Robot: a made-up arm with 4 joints.
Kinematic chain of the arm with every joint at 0, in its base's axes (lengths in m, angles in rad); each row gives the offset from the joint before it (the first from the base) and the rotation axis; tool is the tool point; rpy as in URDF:
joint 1: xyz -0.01 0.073 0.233 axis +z
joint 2: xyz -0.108 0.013 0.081 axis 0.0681 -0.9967 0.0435
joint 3: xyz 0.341 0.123 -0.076 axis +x
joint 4: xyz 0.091 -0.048 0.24 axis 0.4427 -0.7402 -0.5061
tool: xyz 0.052 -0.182 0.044 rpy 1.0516 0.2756 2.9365
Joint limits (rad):
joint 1: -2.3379..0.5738
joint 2: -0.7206..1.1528
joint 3: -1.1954..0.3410
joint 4: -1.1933..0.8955
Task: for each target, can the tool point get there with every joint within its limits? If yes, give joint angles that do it. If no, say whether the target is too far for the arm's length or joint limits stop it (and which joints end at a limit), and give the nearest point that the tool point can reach.
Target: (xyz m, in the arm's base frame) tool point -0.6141 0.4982 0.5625
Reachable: no: joint limits stop it (at a limit: joint 2, joint 3) | nearest point -0.2638 0.2516 0.8087 | short by 0.494 m
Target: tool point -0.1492 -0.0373 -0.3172
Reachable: no: joint limits stop it (at a limit: joint 2, joint 3, joint 4) | nearest point -0.3504 -0.1967 0.0089 | short by 0.415 m
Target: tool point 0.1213 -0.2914 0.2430
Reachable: yes | joints -0.9175 -0.5550 0.0157 0.3007
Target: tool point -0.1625 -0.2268 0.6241
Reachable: yes | joints -1.8341 0.1841 -0.0809 -0.0152
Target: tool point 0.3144 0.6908 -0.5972
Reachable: no: too far | nearest point 0.2388 0.5468 0.0068 | short by 0.626 m
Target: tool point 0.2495 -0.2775 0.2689
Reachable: yes | joints -0.6009 -0.4254 0.1705 -0.0984
